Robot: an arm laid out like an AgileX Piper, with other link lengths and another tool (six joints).
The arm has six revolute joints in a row. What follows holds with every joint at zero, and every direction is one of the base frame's. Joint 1 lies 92.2 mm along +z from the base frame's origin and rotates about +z. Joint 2 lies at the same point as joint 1 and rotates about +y. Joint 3 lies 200.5 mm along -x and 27.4 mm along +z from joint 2 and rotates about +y. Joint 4 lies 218.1 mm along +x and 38.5 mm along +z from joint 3 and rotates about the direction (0.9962, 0, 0.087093). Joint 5 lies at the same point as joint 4 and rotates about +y. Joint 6 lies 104.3 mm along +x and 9.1 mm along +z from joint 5 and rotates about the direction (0.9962, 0, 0.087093). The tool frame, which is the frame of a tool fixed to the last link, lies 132.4 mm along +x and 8 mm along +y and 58.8 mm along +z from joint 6; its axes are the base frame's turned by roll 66.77, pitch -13.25 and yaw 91.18 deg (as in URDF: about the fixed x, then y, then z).
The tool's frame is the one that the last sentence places.
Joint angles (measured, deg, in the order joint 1, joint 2, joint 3, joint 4, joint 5, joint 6), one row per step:
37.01 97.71 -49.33 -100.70 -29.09 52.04
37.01 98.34 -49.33 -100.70 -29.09 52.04
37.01 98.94 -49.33 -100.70 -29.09 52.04
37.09 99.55 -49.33 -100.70 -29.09 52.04
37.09 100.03 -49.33 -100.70 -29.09 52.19
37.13 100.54 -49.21 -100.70 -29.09 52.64
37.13 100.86 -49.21 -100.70 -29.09 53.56
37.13 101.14 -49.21 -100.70 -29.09 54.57
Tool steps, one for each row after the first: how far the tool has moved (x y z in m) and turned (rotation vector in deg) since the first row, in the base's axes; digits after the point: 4 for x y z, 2 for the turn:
-0.0007 -0.0005 -0.0041 -0.38 0.50 0.00
-0.0013 -0.0010 -0.0080 -0.74 0.98 0.00
-0.0025 -0.0012 -0.0119 -1.11 1.47 0.08
-0.0030 -0.0017 -0.0149 -1.37 1.96 -0.02
-0.0040 -0.0023 -0.0187 -1.68 2.78 -0.29
-0.0037 -0.0025 -0.0205 -1.74 3.70 -0.92
-0.0032 -0.0027 -0.0221 -1.75 4.64 -1.61

